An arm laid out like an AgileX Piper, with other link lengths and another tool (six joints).
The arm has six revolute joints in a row. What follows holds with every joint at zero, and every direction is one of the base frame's. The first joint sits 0.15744 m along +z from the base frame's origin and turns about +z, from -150 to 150 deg. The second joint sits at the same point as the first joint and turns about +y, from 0 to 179.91 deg. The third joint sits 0.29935 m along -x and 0.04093 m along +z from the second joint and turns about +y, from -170 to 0 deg. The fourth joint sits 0.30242 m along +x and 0.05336 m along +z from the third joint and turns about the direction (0.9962, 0, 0.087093), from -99.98 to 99.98 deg. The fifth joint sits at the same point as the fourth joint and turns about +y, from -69.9 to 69.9 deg. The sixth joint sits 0.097 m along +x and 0.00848 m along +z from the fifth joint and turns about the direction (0.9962, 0, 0.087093), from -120 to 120 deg. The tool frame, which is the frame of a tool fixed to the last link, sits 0.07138 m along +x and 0.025 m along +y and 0.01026 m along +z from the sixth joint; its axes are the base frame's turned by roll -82.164, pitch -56.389 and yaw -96.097 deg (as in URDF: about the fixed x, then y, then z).
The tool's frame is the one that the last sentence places.
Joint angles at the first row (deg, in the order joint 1, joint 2, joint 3, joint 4, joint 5, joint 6):
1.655 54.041 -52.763 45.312 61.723 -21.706
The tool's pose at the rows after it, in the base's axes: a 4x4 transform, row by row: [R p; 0 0 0 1], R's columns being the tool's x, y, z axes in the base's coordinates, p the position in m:
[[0.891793, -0.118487, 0.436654, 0.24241], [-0.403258, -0.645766, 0.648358, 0.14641], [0.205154, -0.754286, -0.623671, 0.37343], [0, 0, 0, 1]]
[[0.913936, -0.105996, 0.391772, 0.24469], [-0.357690, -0.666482, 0.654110, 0.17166], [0.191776, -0.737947, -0.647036, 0.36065], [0, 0, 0, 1]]
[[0.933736, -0.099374, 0.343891, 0.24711], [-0.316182, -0.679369, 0.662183, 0.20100], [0.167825, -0.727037, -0.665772, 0.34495], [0, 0, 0, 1]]
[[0.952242, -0.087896, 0.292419, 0.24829], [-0.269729, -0.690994, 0.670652, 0.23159], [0.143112, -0.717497, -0.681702, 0.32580], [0, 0, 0, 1]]
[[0.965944, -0.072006, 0.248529, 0.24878], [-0.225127, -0.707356, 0.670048, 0.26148], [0.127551, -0.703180, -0.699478, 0.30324], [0, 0, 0, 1]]
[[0.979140, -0.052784, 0.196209, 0.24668], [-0.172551, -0.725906, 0.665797, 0.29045], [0.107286, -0.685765, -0.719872, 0.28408], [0, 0, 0, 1]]
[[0.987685, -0.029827, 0.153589, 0.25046], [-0.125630, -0.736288, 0.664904, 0.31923], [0.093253, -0.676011, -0.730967, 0.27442], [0, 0, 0, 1]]
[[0.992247, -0.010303, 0.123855, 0.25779], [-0.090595, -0.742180, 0.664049, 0.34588], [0.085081, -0.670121, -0.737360, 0.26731], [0, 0, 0, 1]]
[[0.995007, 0.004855, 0.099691, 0.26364], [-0.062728, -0.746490, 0.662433, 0.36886], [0.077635, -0.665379, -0.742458, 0.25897], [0, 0, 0, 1]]
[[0.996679, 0.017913, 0.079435, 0.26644], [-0.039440, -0.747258, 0.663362, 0.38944], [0.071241, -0.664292, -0.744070, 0.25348], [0, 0, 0, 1]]
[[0.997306, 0.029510, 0.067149, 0.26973], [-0.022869, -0.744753, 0.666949, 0.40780], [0.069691, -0.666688, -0.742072, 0.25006], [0, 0, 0, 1]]
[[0.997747, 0.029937, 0.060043, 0.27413], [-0.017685, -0.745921, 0.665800, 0.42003], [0.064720, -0.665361, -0.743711, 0.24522], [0, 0, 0, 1]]
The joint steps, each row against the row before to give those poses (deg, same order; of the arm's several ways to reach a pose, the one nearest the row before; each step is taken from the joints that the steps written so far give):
4.409 2.394 0.000 -2.223 -1.720 1.892
7.005 2.707 0.000 -2.495 -3.794 2.918
6.907 3.619 0.000 -1.559 -4.220 2.831
6.051 4.338 -0.001 -0.242 -4.060 1.226
5.352 4.804 -0.123 0.000 -4.223 0.352
4.544 5.017 -1.396 0.000 -2.340 0.269
3.212 5.520 -3.802 0.103 -0.757 0.094
2.247 5.398 -4.529 0.000 -0.298 0.114
1.759 4.688 -3.913 0.099 -0.248 0.001
1.641 3.749 -3.541 0.000 -0.042 0.382
1.304 3.253 -3.410 0.001 -0.089 0.385
0.660 2.590 -2.550 -0.202 0.000 0.596

